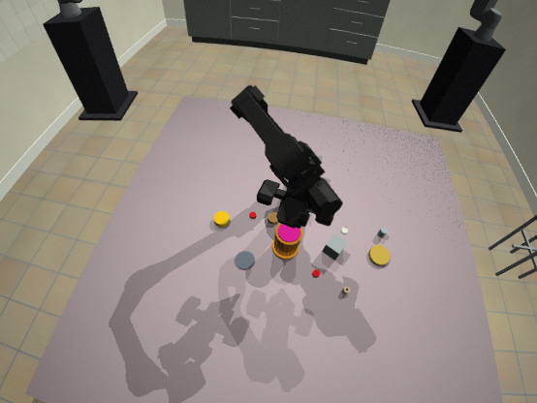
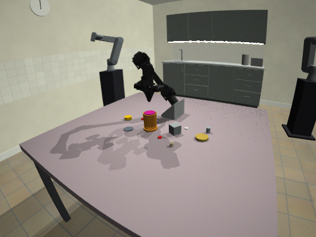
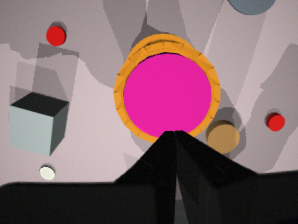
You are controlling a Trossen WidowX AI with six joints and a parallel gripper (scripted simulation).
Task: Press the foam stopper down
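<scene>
My gripper is now 11 cm above the magenta foam stopper. From my hand the other things lie so: grey cube (18 cm below, 15 cm to the left); then red button (20 cm below, 10 cm to the left, 8 cm ahead); then brown disc (20 cm below, 10 cm behind, 4 cm to the right).
</scene>
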